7 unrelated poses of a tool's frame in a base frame.
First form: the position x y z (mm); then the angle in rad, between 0 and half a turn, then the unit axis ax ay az.
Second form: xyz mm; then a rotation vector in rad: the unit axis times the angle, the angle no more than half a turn. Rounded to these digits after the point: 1 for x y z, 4 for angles.
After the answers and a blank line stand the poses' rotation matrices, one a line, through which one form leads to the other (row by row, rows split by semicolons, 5 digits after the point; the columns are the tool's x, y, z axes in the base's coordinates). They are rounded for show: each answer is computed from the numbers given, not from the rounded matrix.
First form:
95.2, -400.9, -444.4, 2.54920, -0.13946, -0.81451, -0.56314
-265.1, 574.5, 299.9, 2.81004, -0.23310, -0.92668, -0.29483
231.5, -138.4, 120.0, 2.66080, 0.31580, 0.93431, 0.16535
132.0, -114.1, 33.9, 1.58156, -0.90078, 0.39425, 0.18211
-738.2, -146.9, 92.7, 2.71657, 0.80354, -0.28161, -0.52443
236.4, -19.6, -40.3, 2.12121, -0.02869, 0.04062, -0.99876
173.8, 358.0, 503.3, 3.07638, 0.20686, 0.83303, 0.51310
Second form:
95.2, -400.9, -444.4, -0.3555, -2.0763, -1.4356
-265.1, 574.5, 299.9, -0.6550, -2.6040, -0.8285
231.5, -138.4, 120.0, 0.8403, 2.4860, 0.4400
132.0, -114.1, 33.9, -1.4246, 0.6235, 0.2880
-738.2, -146.9, 92.7, 2.1829, -0.7650, -1.4246
236.4, -19.6, -40.3, -0.0609, 0.0862, -2.1186
173.8, 358.0, 503.3, 0.6364, 2.5627, 1.5785

-0.79402 0.52225 -0.31109; -0.10660 0.38420 0.91708; 0.59847 0.76134 -0.24939
-0.83983 0.51623 -0.16794; 0.32428 0.72517 0.60743; 0.43535 0.45567 -0.77642
-0.69848 0.48019 0.53062; 0.63313 0.76027 0.14541; -0.33359 0.43751 -0.83505
0.80937 -0.54105 0.22842; -0.17686 0.14634 0.97330; -0.56003 -0.82816 0.02276
0.32287 -0.21619 -0.92142; -0.64868 -0.75948 -0.04910; -0.68918 0.61356 -0.38545
-0.52179 0.84948 0.07826; -0.85303 -0.52053 -0.03734; 0.00902 -0.08624 0.99623
-0.91238 0.31084 0.26634; 0.37771 0.38853 0.84047; 0.15777 0.86743 -0.47189

